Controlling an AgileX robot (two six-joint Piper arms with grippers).
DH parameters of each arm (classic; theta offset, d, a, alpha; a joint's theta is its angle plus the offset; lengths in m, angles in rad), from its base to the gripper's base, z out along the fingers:
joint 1: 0 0.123 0 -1.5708
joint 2: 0.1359 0 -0.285 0
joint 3: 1.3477 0 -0.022 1.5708
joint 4: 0 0.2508 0 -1.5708
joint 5: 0 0 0.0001 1.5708
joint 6: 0 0.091 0 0
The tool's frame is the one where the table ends.
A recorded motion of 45 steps. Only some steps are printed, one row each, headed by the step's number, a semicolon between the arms.
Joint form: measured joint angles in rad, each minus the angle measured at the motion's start. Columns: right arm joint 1, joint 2, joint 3, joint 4, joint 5, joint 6; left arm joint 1, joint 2, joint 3, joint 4, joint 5, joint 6.
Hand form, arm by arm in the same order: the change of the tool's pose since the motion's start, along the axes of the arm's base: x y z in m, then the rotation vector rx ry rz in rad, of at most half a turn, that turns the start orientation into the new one. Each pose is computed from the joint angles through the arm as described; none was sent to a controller.
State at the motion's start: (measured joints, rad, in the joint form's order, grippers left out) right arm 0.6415 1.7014 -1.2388 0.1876 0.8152 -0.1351; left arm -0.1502 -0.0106 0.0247 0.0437 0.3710 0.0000
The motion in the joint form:
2: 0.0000 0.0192 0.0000 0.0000 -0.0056 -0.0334; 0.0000 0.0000 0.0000 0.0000 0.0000 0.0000
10: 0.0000 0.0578 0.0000 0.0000 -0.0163 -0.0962; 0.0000 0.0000 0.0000 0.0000 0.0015 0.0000
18: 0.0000 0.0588 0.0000 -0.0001 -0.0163 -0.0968; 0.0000 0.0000 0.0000 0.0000 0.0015 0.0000
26: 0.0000 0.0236 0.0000 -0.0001 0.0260 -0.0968; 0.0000 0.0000 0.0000 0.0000 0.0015 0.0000
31: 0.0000 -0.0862 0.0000 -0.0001 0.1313 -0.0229; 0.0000 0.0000 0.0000 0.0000 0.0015 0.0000
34: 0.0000 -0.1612 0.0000 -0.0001 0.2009 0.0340; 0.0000 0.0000 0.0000 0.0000 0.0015 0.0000
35: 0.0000 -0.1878 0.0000 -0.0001 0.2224 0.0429; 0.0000 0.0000 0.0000 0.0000 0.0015 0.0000
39: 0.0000 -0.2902 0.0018 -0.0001 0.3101 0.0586; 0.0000 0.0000 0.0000 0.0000 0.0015 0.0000
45: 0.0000 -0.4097 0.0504 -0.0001 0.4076 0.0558; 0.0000 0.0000 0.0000 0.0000 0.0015 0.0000
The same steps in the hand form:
2: 0.0022 0.0016 -0.0066 -0.0157 -0.0003 0.0297; 0.0000 0.0000 0.0000 0.0000 0.0000 0.0000
10: 0.0063 0.0045 -0.0200 -0.0457 0.0018 0.0861; 0.0000 0.0000 -0.0001 0.0002 0.0015 0.0001
18: 0.0064 0.0045 -0.0203 -0.0464 0.0024 0.0868; 0.0000 0.0000 -0.0001 0.0002 0.0015 0.0001
26: 0.0002 0.0005 -0.0091 -0.0474 0.0093 0.0941; 0.0000 0.0000 -0.0001 0.0002 0.0015 0.0001
31: -0.0189 -0.0124 0.0252 -0.0238 0.0315 0.0443; 0.0000 0.0000 -0.0001 0.0002 0.0015 0.0001
34: -0.0335 -0.0224 0.0471 -0.0063 0.0467 0.0044; 0.0000 0.0000 -0.0001 0.0002 0.0015 0.0001
35: -0.0387 -0.0261 0.0547 -0.0007 0.0457 0.0002; 0.0000 0.0000 -0.0001 0.0002 0.0015 0.0001
39: -0.0607 -0.0417 0.0812 0.0125 0.0408 0.0022; 0.0000 0.0000 -0.0001 0.0002 0.0015 0.0001
45: -0.0907 -0.0633 0.0955 -0.0025 0.0605 0.0225; 0.0000 0.0000 -0.0001 0.0002 0.0015 0.0001

